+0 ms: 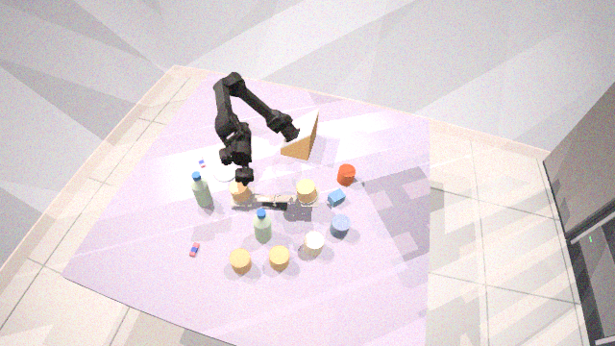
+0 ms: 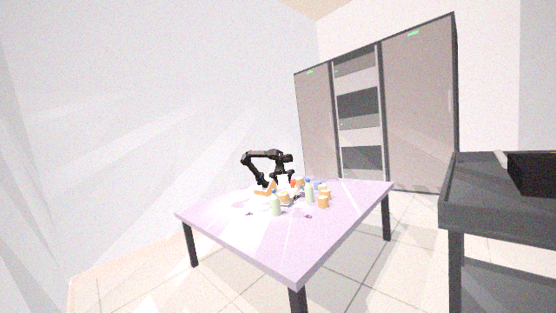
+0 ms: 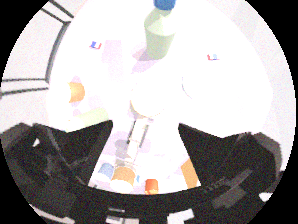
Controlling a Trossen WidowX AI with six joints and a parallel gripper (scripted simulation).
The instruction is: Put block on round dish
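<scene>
My gripper tip is now 1 cm short of the pale green block, 2 cm to the left of it and 11 cm above it. Round my gripper tip: small balance (1 cm behind, 11 cm to the left, 12 cm below); blue cube (9 cm behind, 35 cm to the left, 13 cm below); pale round dish (10 cm behind, 14 cm to the right, 14 cm below).
</scene>
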